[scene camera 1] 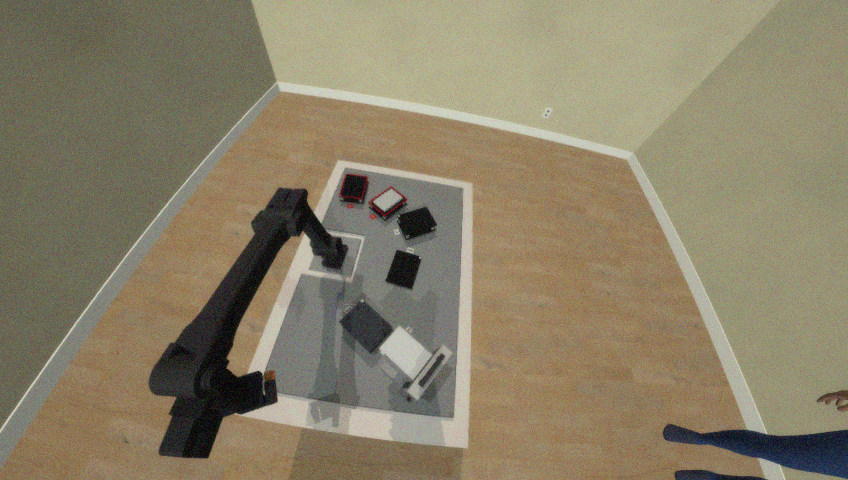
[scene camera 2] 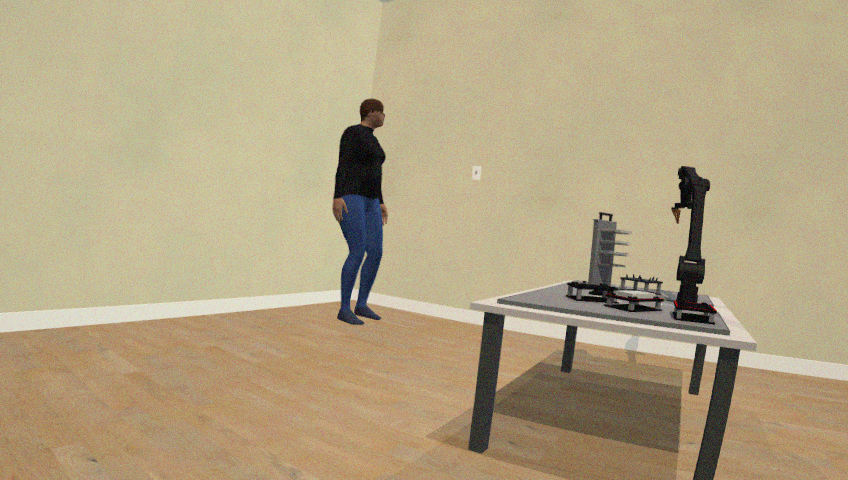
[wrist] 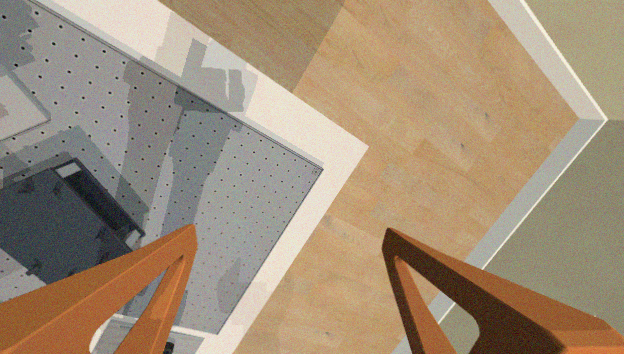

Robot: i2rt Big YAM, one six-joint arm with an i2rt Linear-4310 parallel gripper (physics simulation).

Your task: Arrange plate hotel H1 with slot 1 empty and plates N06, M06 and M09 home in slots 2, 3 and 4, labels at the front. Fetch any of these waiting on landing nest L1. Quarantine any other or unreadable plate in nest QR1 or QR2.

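Seen in the pictures: gripper, fingertip midpoint: [scene camera 1: 250, 402] [scene camera 2: 685, 223] [wrist: 294, 236]; arm's base, link origin: [scene camera 1: 335, 256].
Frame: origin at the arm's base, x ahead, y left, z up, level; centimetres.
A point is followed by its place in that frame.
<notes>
My gripper [scene camera 1: 270, 385] [scene camera 2: 676, 215] @(x 6.2, y -56.0, z 35.6 cm) [wrist: 294, 236] @(x 6.2, y -56.0, z 35.6 cm) is open and empty, high over the table's near-left corner. Plate hotel H1 [scene camera 1: 429, 372] @(x 45.1, y -41.4, z 36.6 cm) [scene camera 2: 602, 252] stands upright near the front right of the board. Its thin shelves show in scene camera 2, but slot contents and labels cannot be read. A white plate [scene camera 1: 389, 199] @(x 16.8, y 34.4, z 6.1 cm) [scene camera 2: 636, 294] @(x 14.8, y 40.4, z 5.9 cm) sits on a red-rimmed nest at the back. The other red-rimmed nest [scene camera 1: 354, 187] @(x -3.2, y 38.6, z 4.7 cm) [scene camera 2: 695, 306] @(x -4.4, y 41.8, z 4.6 cm) shows a black top with no plate visible. A dark grey nest [scene camera 1: 365, 325] @(x 22.9, y -28.0, z 6.6 cm) [wrist: 45, 220] @(x 24.5, y -29.4, z 6.6 cm) lies beside the hotel. Which nest is L1, QR1 or QR2 is unreadable.
Two black nests [scene camera 1: 416, 222] @(x 32.8, y 24.2, z 5.7 cm) [scene camera 1: 402, 269] @(x 31.4, y -0.1, z 1.8 cm) stand mid-board. The arm's base [scene camera 1: 335, 255] is at the left edge of the table [scene camera 1: 465, 297] @(x 61.8, y -6.0, z -0.7 cm) [scene camera 2: 595, 321] @(x 21.8, y 64.3, z -0.7 cm). A person [scene camera 2: 360, 160] stands beyond the table, near the wall.
</notes>
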